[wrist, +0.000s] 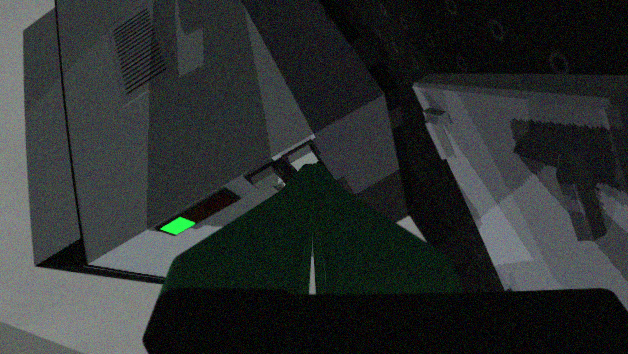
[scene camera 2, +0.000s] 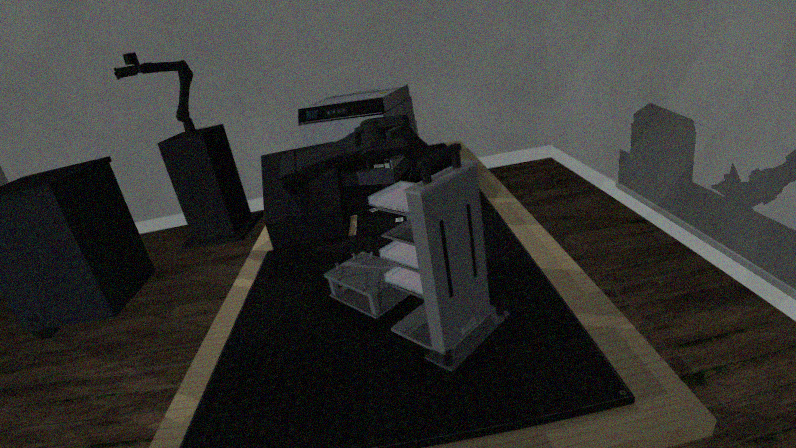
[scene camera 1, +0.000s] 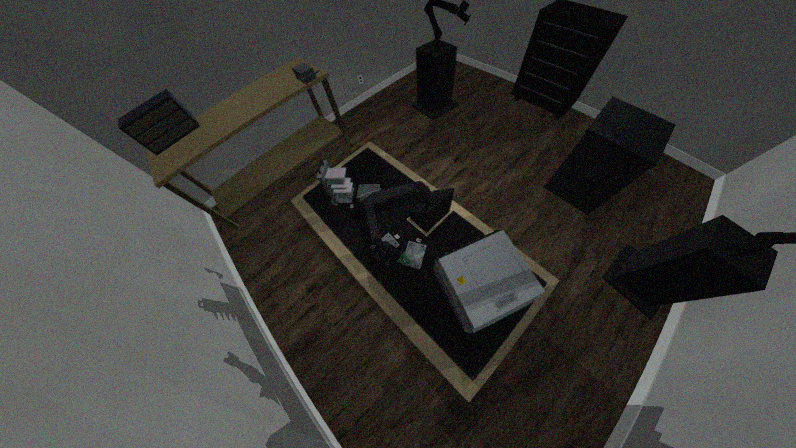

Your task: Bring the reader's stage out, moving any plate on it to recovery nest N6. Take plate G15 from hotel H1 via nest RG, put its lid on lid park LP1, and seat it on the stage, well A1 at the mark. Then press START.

Scene:
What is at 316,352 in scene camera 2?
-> A black perforated mat.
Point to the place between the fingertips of the gripper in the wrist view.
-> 312,178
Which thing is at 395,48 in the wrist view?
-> A black perforated mat.

